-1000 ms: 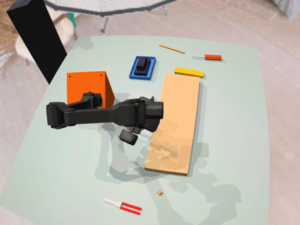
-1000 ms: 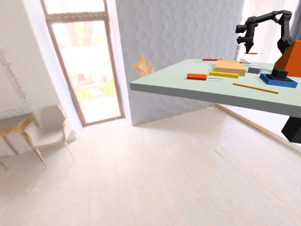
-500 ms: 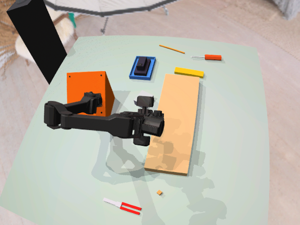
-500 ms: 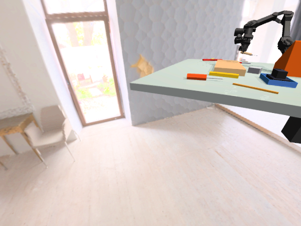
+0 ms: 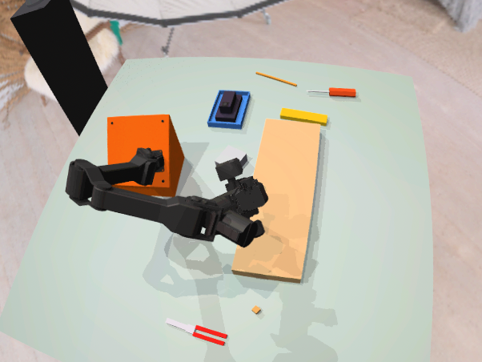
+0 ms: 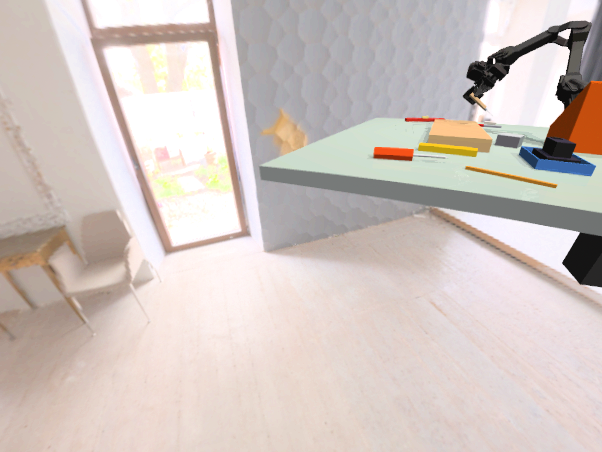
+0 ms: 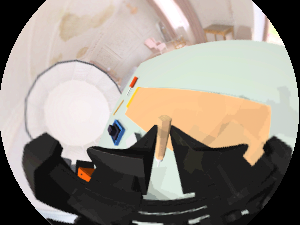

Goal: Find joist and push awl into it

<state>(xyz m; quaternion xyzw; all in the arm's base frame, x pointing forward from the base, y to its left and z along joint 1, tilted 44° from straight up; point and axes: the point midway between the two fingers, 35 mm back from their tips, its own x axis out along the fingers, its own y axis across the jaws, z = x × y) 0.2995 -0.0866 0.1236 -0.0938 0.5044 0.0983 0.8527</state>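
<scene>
My gripper tip is now 4 cm past the awl, 3 cm above it and 1 cm to the right of it. Also, from my gripper tip: yellow bar (37 cm to the left, 14 cm below, 14 cm ahead); small tan cube (28 cm to the right, 14 cm below, 1 cm behind); grey block (19 cm to the left, 13 cm below, 10 cm behind).
</scene>
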